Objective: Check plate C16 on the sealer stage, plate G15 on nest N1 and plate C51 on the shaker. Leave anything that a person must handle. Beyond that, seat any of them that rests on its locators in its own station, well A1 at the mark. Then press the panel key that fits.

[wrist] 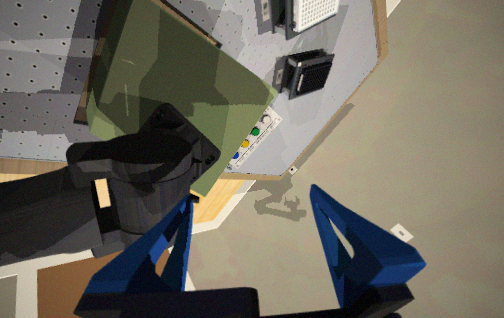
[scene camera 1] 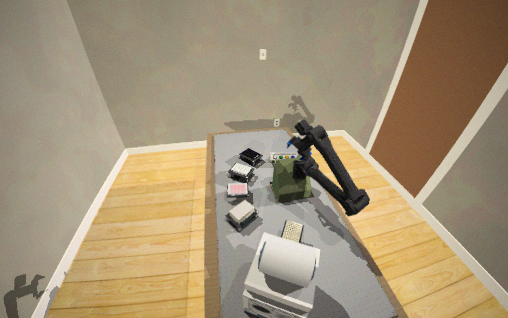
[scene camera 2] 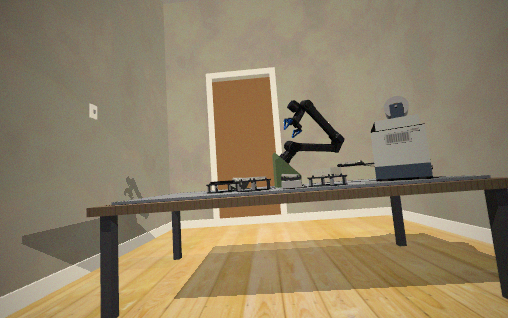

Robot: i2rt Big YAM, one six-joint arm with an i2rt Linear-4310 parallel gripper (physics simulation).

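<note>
My gripper [scene camera 1: 298, 149] [scene camera 2: 290, 129] [wrist: 250, 195] is open and empty, high above the table's far end. A beige plate [scene camera 1: 292, 230] lies by the white machine with a roll. On the left side of the table, a black plate [scene camera 1: 250, 155] [wrist: 315, 79] and a white plate [scene camera 1: 242, 170] [wrist: 316, 11] sit on dark frames. A pink-topped plate [scene camera 1: 237, 189] sits on a pale base, and a cream plate [scene camera 1: 243, 211] on a dark stand. Plate labels, well A1 marks and exact seating are too small to tell. The key panel [scene camera 1: 274, 157] [wrist: 256, 137] shows white, green, yellow and blue keys.
The green wedge-shaped mount [scene camera 1: 290, 181] [wrist: 235, 80] stands at the arm's base, beside the panel. The white machine [scene camera 1: 280, 288] [scene camera 2: 401, 147] with its roll [scene camera 1: 288, 260] stands tall at the near end in the first scene view. The table's edge [scene camera 2: 200, 204] is brown.
</note>
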